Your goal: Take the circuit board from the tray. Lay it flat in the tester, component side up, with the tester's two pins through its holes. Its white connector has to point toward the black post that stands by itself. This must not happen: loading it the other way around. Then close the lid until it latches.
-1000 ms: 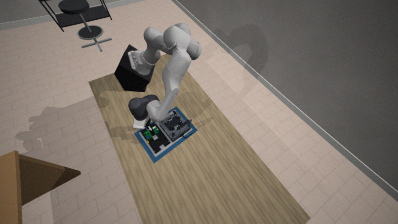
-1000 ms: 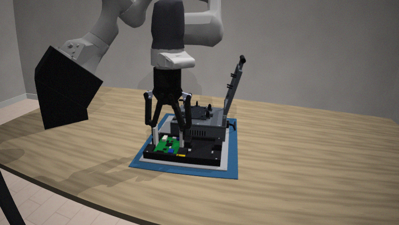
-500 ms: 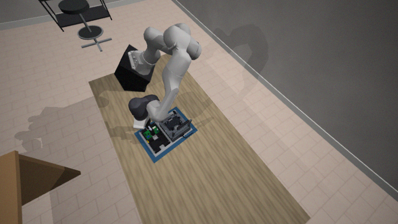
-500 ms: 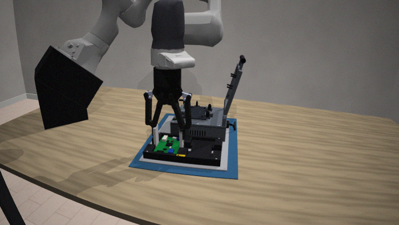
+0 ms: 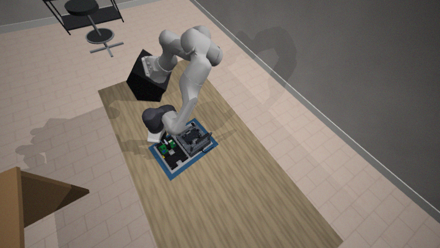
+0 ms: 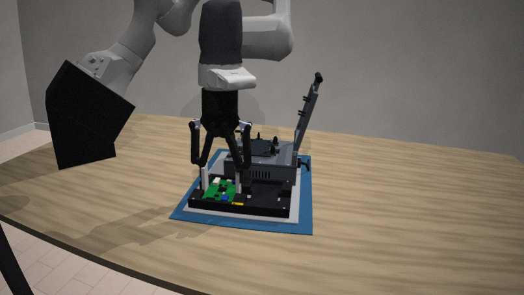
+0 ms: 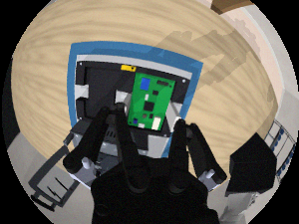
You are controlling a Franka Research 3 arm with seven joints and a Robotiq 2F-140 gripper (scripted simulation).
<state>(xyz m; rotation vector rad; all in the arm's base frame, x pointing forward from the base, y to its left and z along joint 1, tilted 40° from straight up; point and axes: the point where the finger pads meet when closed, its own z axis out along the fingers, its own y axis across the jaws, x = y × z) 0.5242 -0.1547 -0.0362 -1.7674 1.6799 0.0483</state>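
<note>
Now: hand 20 mm above the green circuit board. From my hand the other things lie so: tester lid: 150 mm ahead, 200 mm to the left, 140 mm above.
</note>
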